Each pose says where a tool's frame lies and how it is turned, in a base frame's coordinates. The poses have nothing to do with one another.
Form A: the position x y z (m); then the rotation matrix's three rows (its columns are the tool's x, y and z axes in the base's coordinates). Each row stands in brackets.
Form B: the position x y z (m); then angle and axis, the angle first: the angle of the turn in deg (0 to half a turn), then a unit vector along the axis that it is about. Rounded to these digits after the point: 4 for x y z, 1 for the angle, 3 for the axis.
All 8 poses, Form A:
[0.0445 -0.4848 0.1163], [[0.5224 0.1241 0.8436], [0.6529 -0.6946 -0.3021], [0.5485 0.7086 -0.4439]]
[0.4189 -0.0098 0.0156], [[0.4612 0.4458 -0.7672], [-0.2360 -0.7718 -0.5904], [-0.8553 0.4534 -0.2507]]
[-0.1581 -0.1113 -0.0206], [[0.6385 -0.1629 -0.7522], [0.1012 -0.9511 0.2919], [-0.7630 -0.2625 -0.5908]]
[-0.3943 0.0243 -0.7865], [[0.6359 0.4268 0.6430], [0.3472 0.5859 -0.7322], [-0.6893 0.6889 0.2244]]
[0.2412 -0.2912 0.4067], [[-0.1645 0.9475 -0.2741], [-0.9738 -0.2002 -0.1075], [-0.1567 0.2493 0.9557]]
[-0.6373 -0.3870 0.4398], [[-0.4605 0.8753 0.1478], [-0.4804 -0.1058 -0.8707], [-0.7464 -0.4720 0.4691]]
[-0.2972 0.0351 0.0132], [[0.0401 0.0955 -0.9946], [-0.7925 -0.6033 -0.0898], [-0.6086 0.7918 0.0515]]
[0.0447 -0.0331 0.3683], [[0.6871 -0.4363 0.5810], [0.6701 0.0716 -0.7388], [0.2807 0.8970 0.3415]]
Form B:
0.0445 -0.4848 0.1163 143.9 0.858 0.250 0.449
0.4189 -0.0098 0.0156 141.3 0.835 0.071 -0.546
-0.1581 -0.1113 -0.0206 162.1 -0.903 0.018 0.430
-0.3943 0.0243 -0.7865 77.1 0.729 0.683 -0.041
0.2412 -0.2912 0.4067 101.8 0.182 -0.060 -0.981
-0.6373 -0.3870 0.4398 123.3 0.238 0.535 -0.811
-0.2972 0.0351 0.0132 139.1 0.673 -0.295 -0.678
0.0447 -0.0331 0.3683 87.1 0.819 0.150 0.554

